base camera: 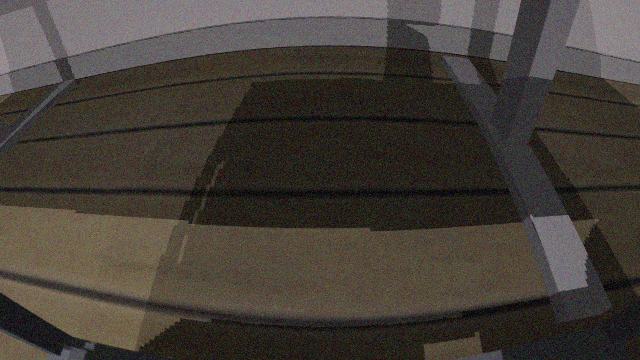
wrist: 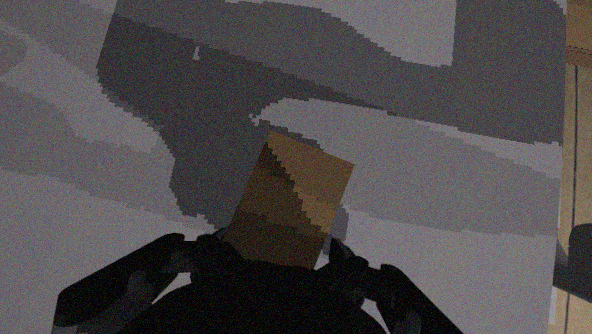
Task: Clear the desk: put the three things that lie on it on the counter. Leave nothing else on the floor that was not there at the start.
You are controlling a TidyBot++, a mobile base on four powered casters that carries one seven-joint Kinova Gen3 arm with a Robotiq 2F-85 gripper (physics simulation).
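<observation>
Visible: my gripper (wrist: 284, 241). Brown box (wrist: 284, 215), out of frame in the base camera view. Grey desk (wrist: 127, 127).
</observation>
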